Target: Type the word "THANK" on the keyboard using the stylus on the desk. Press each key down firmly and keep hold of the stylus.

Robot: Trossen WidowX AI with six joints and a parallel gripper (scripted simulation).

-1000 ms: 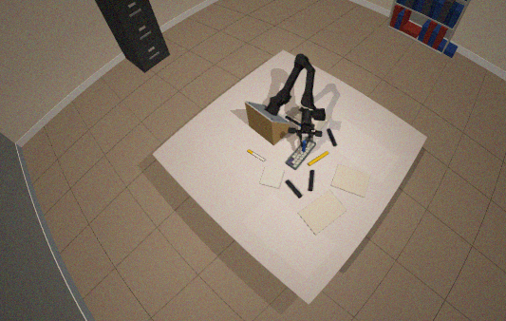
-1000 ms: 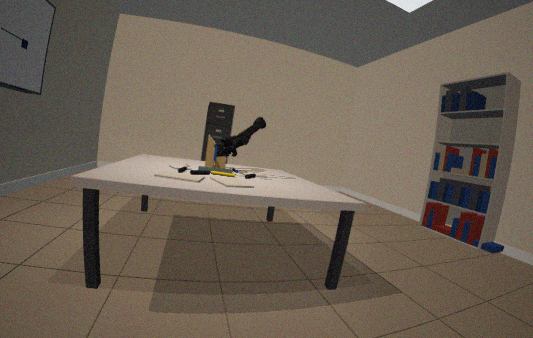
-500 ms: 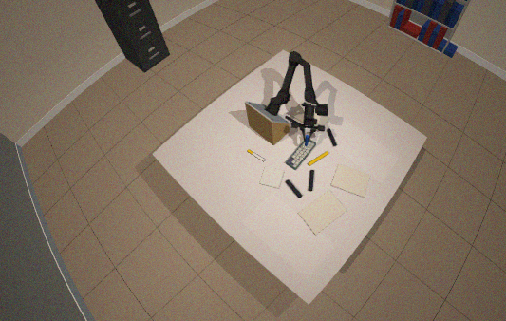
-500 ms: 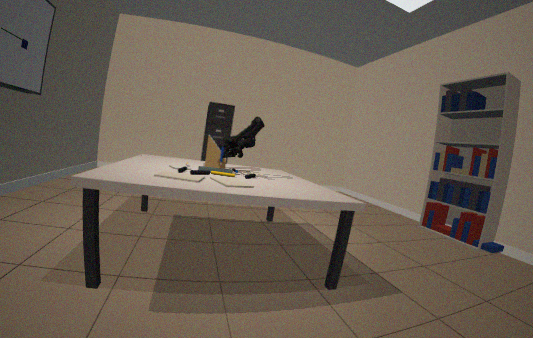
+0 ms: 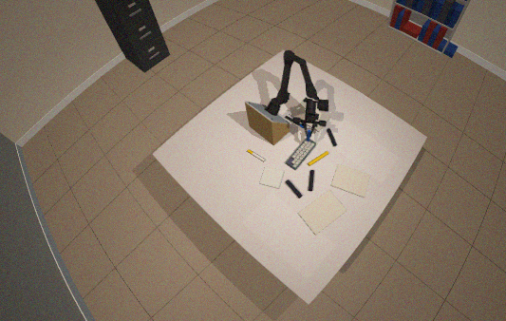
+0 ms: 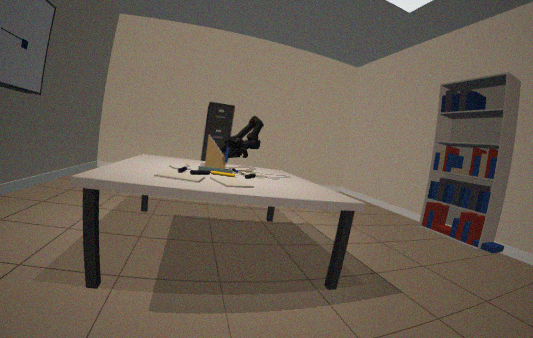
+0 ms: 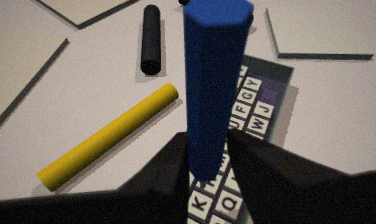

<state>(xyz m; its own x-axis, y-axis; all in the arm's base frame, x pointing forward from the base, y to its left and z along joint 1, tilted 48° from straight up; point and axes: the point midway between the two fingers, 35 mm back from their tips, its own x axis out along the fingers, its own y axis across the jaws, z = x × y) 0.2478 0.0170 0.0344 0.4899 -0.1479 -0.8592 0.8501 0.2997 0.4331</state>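
Right now my gripper tip is 100 mm short of the yellow pen, 30 mm to the left of it and 90 mm above it. Also, from my gripper tip: blue stylus (20 mm below).
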